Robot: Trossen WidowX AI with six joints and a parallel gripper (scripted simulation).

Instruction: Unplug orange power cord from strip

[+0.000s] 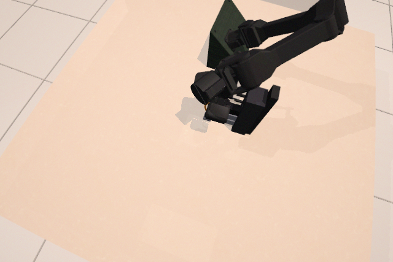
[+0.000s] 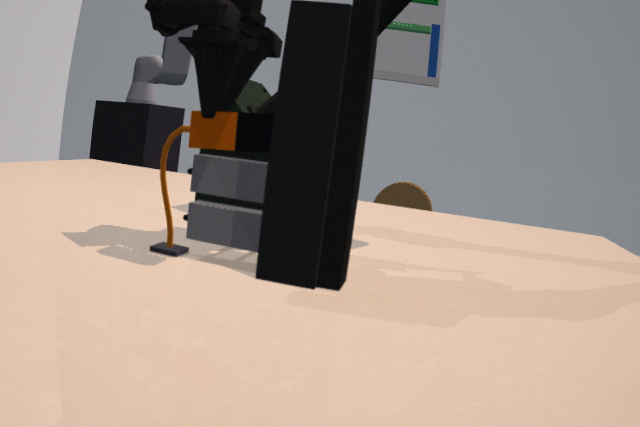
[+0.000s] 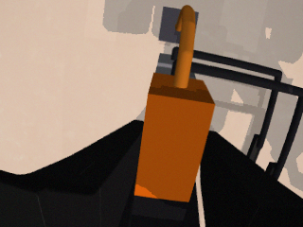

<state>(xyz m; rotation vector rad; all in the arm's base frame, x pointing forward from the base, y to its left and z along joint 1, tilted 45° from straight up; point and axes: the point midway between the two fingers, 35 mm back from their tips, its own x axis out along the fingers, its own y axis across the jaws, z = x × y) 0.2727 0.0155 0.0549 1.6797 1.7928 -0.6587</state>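
Now: the orange plug 2 cm to the left of my gripper tip and 1 cm behind it. From my gripper tip the other things lie so: grey foot (13 cm below, 3 cm to the right).
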